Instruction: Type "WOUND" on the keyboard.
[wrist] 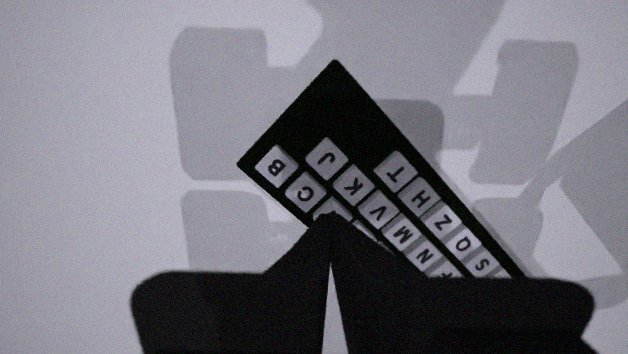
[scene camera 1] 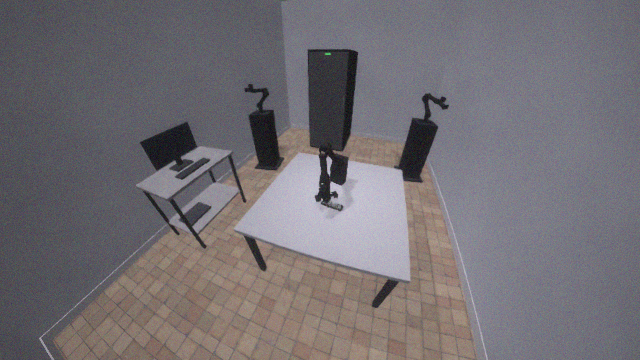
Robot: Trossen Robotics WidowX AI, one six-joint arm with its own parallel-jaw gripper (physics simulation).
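Places are measured from the arm's base along level axes (x ahead, y left, z up), in millimetres.
Pixels of known places: gripper, fingertip midpoint: (wrist: 329,223) (scene camera 1: 326,203); arm's base, link origin: (scene camera 1: 341,162).
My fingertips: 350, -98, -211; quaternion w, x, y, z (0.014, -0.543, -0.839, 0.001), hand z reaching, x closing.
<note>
Ahead of a thing's pixels: the offset from my fingertips to its middle, as dx, dy, dz. Level surfaces: height alone.
The black keyboard @(-3, +50, -13) (scene camera 1: 334,206) (wrist: 335,100) with light letter keys lies slantwise on the white table @(dz -22) (scene camera 1: 370,240). In the wrist view its letters are turned nearly upside down, with B @(-12, -32, -7) (wrist: 276,166), J @(-25, -13, -7) (wrist: 326,159) and T @(-33, +18, -7) (wrist: 395,172) near the far-left end. My gripper (scene camera 1: 322,201) (wrist: 329,223) is shut and empty. Its fingertips overlap the third key of the row that starts with B, the W key @(-1, +2, -7) (wrist: 332,206), whose letter they cover. Whether they touch it cannot be told. O and U are hidden behind the fingers or out of view; N @(-2, +54, -7) (wrist: 425,256) shows right of them.
A side desk (scene camera 1: 160,186) at the left carries a monitor (scene camera 1: 170,145) and another keyboard (scene camera 1: 193,168). A dark cabinet (scene camera 1: 327,100) stands behind the table. Two black pedestals (scene camera 1: 265,140) (scene camera 1: 419,147) bear other arms. A dark panel (scene camera 1: 340,170) stands beside my arm.
</note>
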